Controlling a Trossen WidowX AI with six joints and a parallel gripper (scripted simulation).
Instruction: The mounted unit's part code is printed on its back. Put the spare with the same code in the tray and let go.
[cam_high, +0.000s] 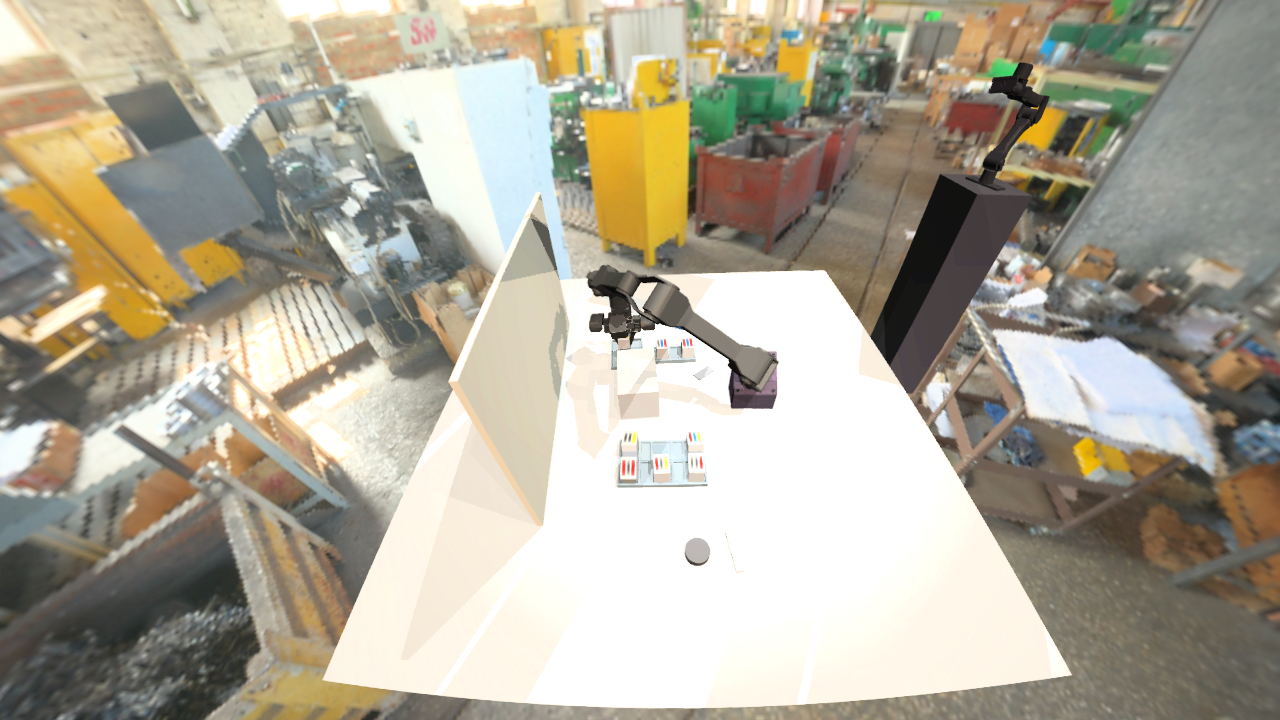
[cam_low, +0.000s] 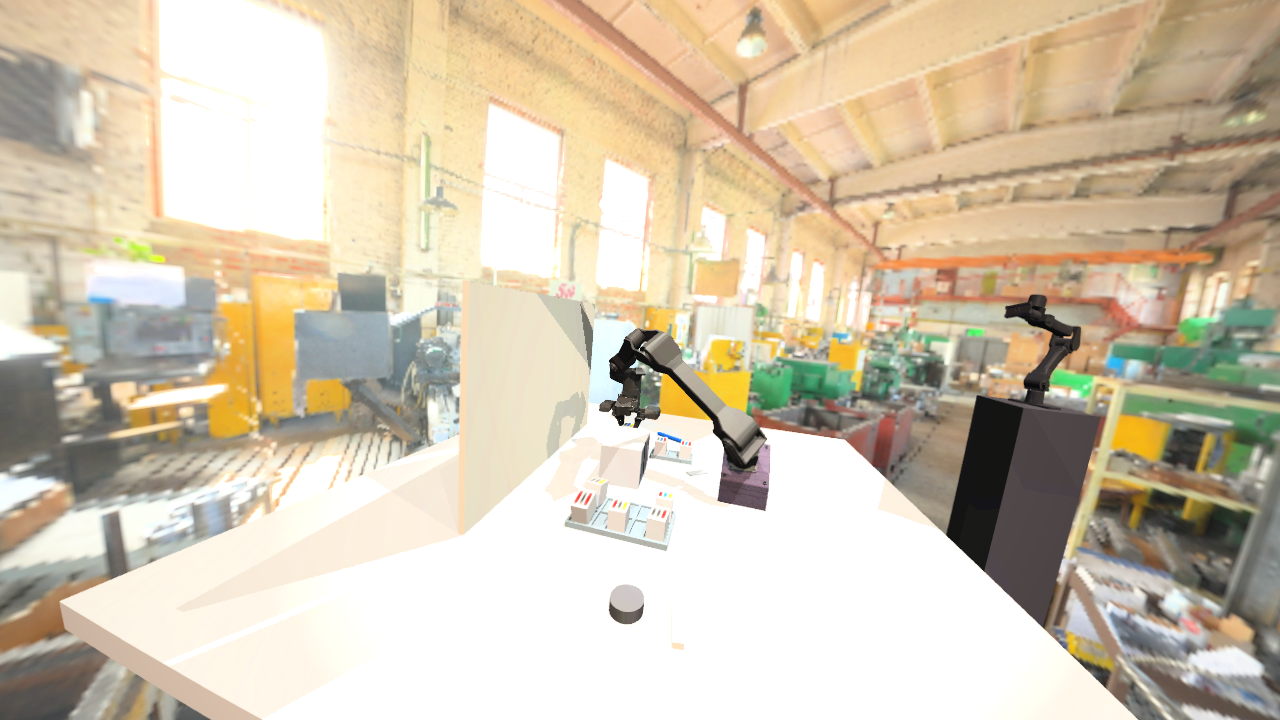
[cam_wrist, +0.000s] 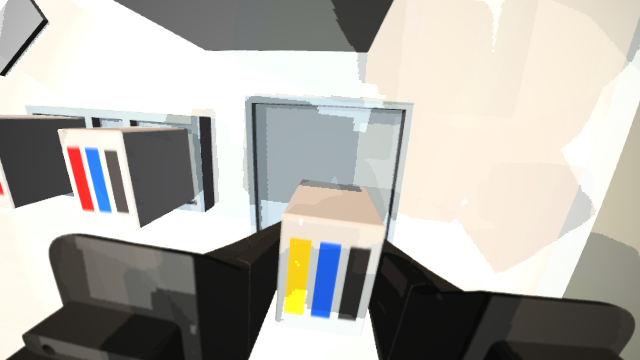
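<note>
Right now the beige spare block is 2 cm above my gripper tip. From my gripper tip the other things lie so: mounted unit (4 cm behind, 18 cm to the left, 1 cm above); then pale blue glassy tray (4 cm below); then holder (15 cm behind, 2 cm to the left, 3 cm below).
</note>
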